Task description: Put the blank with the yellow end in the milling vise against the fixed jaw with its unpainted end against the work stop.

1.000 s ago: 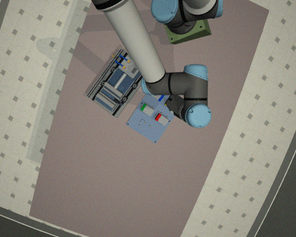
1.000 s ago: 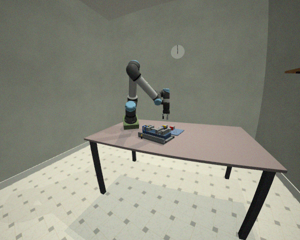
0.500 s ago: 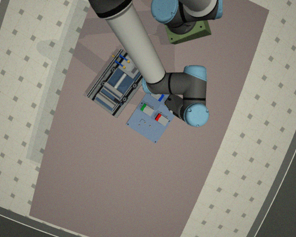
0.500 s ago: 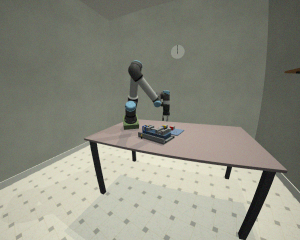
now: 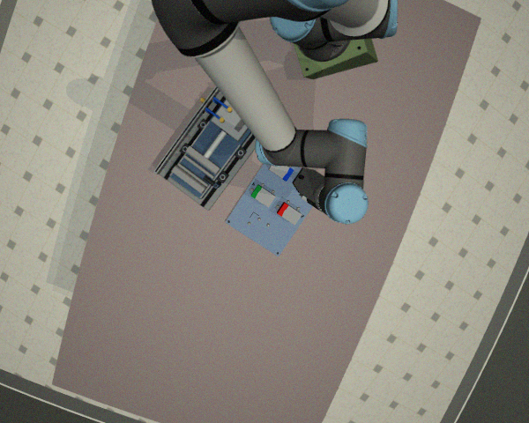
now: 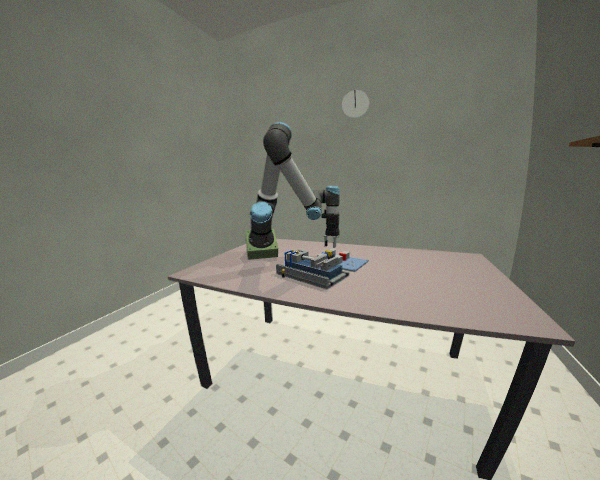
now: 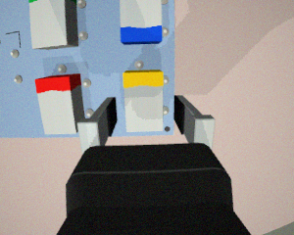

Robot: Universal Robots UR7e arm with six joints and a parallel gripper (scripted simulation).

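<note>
The yellow-ended blank is 6 cm below my hand. Round my hand: plate: 8 cm to the right, 8 cm below, 6 cm ahead; then blue-ended blank: 8 cm to the right, 6 cm below, 4 cm behind; then red-ended blank: 8 cm ahead, 6 cm below, 4 cm to the right.
</note>
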